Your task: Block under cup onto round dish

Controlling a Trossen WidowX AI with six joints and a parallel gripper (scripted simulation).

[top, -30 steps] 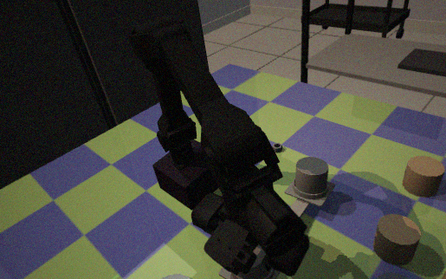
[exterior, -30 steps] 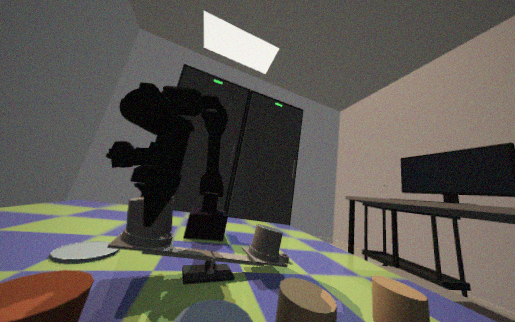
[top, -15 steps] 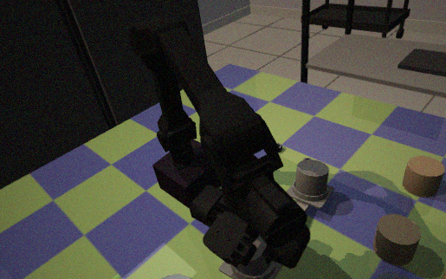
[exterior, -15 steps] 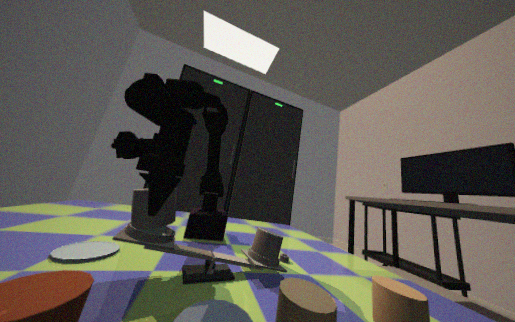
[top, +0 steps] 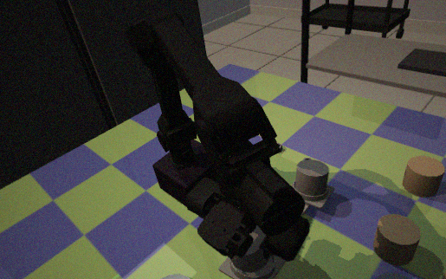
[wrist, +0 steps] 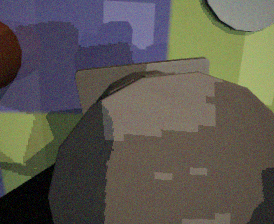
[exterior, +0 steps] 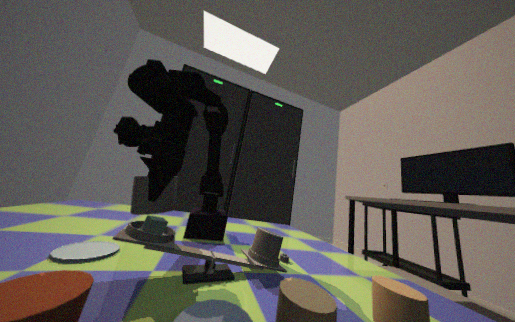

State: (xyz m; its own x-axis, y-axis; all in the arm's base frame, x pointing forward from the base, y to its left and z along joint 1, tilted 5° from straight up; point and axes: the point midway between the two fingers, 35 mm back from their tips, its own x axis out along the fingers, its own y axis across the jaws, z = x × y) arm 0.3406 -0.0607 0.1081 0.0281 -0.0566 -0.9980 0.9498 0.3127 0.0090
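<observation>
Right now the round dish is 90 mm behind my gripper tip, 130 mm to the right of it and 130 mm below it. The rest, counted from my gripper tip: orange-red cylinder 160 mm ahead, 20 mm to the right, 100 mm below; then cup 10 mm ahead, 20 mm to the right, 10 mm above.
</observation>
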